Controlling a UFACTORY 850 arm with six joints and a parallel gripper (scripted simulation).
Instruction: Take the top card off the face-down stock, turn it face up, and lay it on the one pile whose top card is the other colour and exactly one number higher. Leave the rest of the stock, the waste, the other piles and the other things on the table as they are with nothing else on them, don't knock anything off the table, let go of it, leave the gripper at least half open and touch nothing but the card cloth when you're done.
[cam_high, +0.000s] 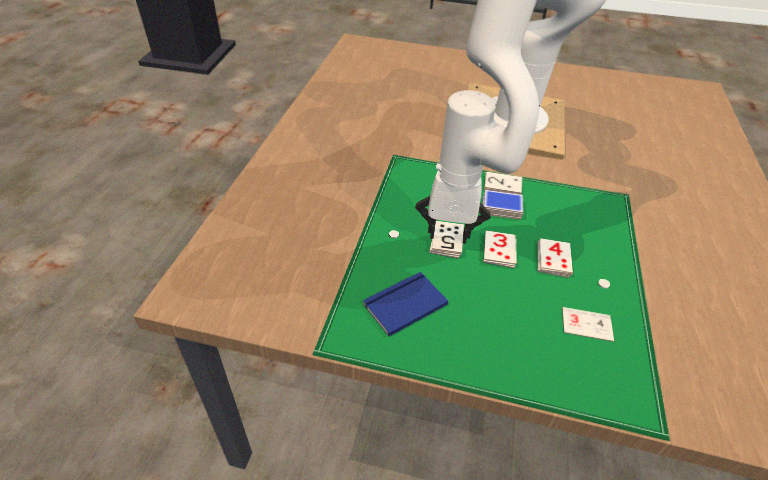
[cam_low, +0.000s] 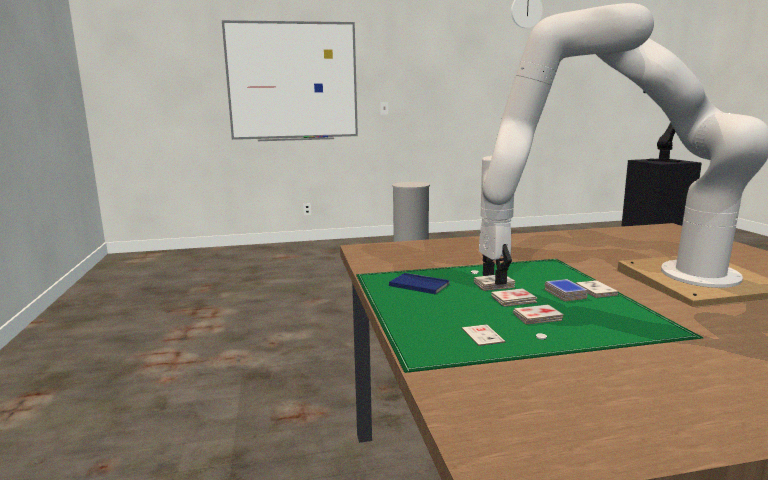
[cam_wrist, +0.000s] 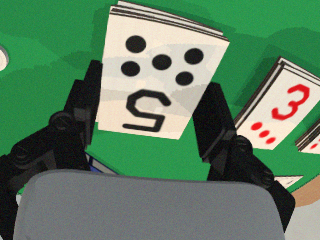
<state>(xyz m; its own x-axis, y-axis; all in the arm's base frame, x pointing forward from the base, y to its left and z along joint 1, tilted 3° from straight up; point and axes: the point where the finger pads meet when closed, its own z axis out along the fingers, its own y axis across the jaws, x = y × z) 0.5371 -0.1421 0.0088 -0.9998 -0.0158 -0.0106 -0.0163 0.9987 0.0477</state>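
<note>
The black 5 card lies 10 mm below my hand. Round my hand: green card cloth: 40 mm ahead, 110 mm to the left, 40 mm below; black 2: 230 mm behind, 120 mm to the left, 20 mm below; blue notebook: 190 mm ahead, 60 mm to the right, 30 mm below.
</note>
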